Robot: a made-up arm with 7 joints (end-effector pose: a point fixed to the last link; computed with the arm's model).
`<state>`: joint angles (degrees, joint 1 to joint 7).
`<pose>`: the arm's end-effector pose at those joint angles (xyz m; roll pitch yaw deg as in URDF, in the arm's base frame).
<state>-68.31 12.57 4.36 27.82 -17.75 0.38 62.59</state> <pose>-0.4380 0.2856 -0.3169 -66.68 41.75 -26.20</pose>
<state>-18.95 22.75 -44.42 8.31 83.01 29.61 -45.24</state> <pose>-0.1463 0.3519 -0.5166 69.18 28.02 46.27</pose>
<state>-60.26 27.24 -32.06 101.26 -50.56 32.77 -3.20</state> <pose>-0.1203 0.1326 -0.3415 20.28 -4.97 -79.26</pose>
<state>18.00 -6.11 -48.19 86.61 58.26 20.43 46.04</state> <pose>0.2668 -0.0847 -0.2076 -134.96 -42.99 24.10</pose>
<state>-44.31 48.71 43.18 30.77 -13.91 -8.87 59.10</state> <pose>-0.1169 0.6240 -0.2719 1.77 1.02 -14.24</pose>
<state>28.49 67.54 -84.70 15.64 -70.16 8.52 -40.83</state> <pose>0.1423 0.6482 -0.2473 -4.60 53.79 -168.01</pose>
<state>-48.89 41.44 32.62 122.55 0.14 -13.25 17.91</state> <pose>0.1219 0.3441 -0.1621 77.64 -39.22 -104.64</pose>
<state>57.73 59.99 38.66 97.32 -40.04 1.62 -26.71</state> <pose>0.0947 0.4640 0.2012 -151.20 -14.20 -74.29</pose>
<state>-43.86 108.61 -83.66 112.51 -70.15 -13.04 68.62</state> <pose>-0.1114 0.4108 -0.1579 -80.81 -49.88 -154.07</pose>
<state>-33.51 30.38 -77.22 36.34 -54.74 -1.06 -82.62</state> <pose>-0.2610 0.2777 -0.4618 66.33 -22.21 -129.12</pose>
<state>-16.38 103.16 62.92 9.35 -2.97 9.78 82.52</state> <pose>0.0680 0.7025 0.1567 24.65 -42.04 -14.79</pose>
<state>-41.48 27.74 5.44 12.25 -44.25 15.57 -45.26</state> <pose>-0.2848 0.4268 -0.4130 41.81 54.14 -54.50</pose>
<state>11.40 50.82 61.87 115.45 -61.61 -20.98 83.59</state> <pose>0.1047 0.4295 0.0943 77.99 22.99 -51.71</pose>
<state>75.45 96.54 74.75 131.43 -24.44 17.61 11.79</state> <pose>-0.1950 0.2331 0.1086 -120.88 -8.39 -53.50</pose>
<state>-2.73 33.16 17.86 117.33 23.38 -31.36 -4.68</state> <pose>0.2364 0.3090 -0.0999 170.43 -27.59 -167.54</pose>
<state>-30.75 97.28 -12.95 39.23 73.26 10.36 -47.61</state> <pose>0.1633 0.6674 -0.0689 108.41 -26.15 -9.39</pose>
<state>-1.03 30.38 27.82 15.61 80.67 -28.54 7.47</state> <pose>0.0594 0.4733 -0.4676 -47.84 -55.77 132.79</pose>
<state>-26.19 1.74 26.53 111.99 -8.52 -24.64 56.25</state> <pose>0.1340 0.2818 -0.2631 79.34 -58.71 -116.74</pose>
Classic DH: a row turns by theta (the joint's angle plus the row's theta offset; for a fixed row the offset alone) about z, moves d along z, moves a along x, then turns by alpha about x. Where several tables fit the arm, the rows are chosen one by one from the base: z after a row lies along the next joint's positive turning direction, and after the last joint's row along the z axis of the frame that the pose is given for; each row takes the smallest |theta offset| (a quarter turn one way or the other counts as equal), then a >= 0, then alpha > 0; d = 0 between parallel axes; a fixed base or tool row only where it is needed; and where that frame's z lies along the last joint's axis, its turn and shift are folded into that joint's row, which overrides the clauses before.
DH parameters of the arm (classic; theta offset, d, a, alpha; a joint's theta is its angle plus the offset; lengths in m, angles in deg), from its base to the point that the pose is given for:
base (fixed): 0 0 0 90
joint 1: 90 -0.1584 0 90
joint 2: 90 0 0 90
joint 3: 90 -0.2873 0 90
joint 4: 0 0 0 -90
joint 5: 0 -0.2849 0 -90
joint 6: -90 0 0 90
joint 7: 90 0 0 90
tool (fixed): -90 0 0 0

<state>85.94 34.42 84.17 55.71 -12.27 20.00 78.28</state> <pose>0.2381 0.6047 0.0071 -166.09 -20.08 160.09</pose>
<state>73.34 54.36 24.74 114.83 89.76 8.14 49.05</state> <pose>0.0767 0.3577 0.2222 116.22 3.11 149.73</pose>
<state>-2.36 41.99 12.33 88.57 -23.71 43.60 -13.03</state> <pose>0.2707 0.4006 -0.1894 89.01 -21.05 -34.70</pose>
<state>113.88 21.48 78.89 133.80 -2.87 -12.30 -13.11</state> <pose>-0.0069 0.3792 0.0403 -59.98 10.95 -98.97</pose>
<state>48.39 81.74 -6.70 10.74 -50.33 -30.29 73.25</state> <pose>0.1005 0.7188 -0.0188 14.17 7.86 -44.50</pose>
